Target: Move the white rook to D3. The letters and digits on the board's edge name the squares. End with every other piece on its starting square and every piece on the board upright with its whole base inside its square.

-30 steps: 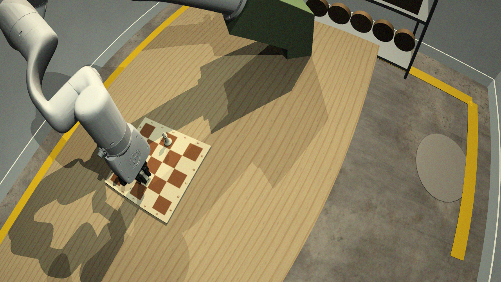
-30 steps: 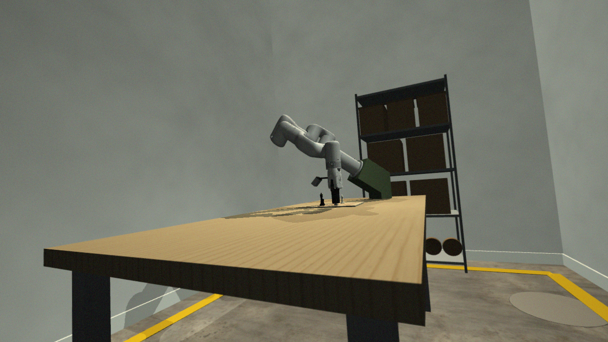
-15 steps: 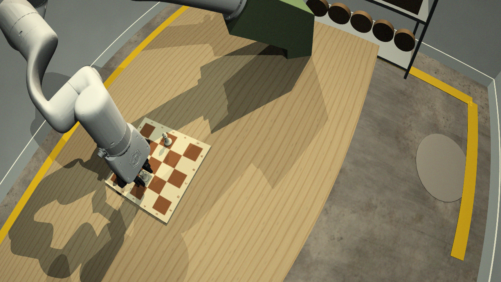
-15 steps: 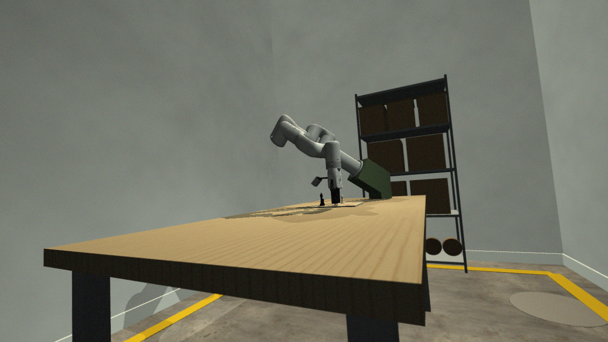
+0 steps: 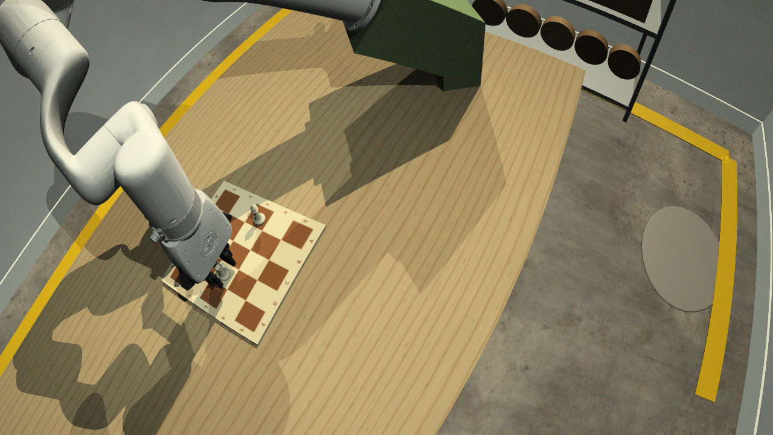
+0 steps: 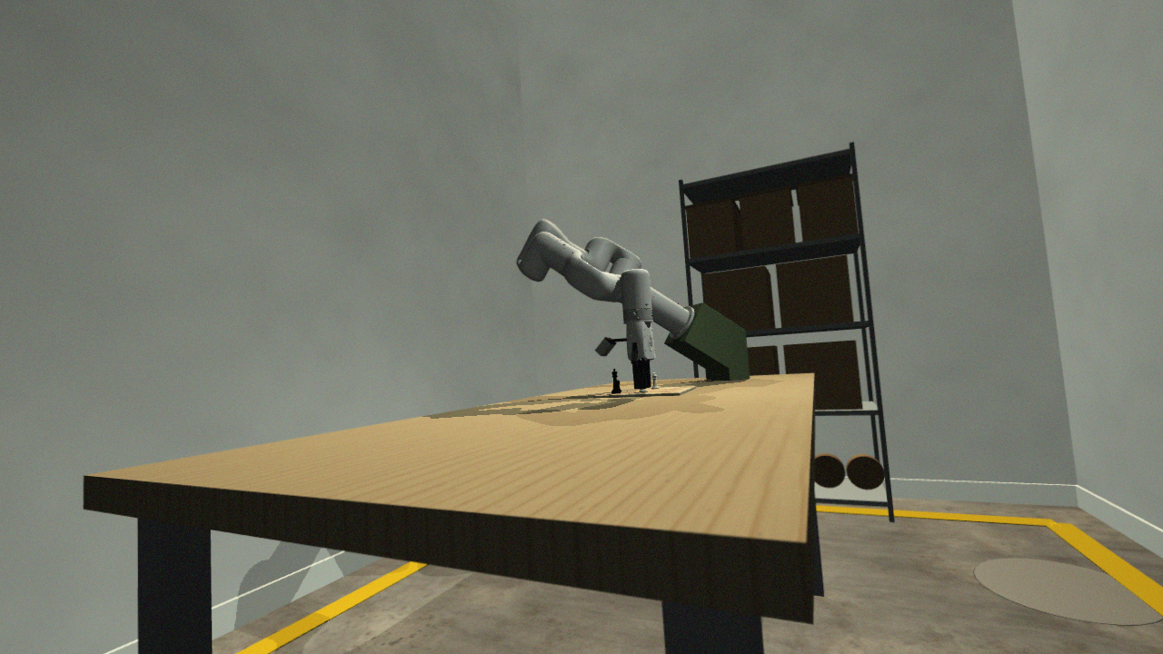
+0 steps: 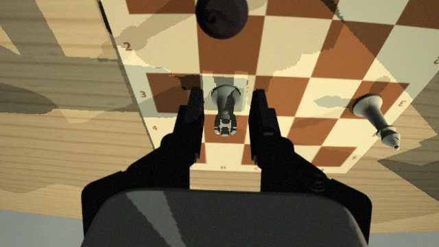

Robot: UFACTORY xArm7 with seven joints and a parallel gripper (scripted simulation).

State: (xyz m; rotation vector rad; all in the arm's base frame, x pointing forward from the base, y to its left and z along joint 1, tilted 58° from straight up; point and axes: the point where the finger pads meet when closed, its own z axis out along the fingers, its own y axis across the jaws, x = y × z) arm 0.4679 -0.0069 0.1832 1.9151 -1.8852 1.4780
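The chessboard is 4 cm behind my hand, 3 cm below it and 1 cm to the left of it. Also, from my hand: tall black piece (7 cm to the right, 2 cm behind); black pawn (7 cm to the right, 6 cm behind, 2 cm below).
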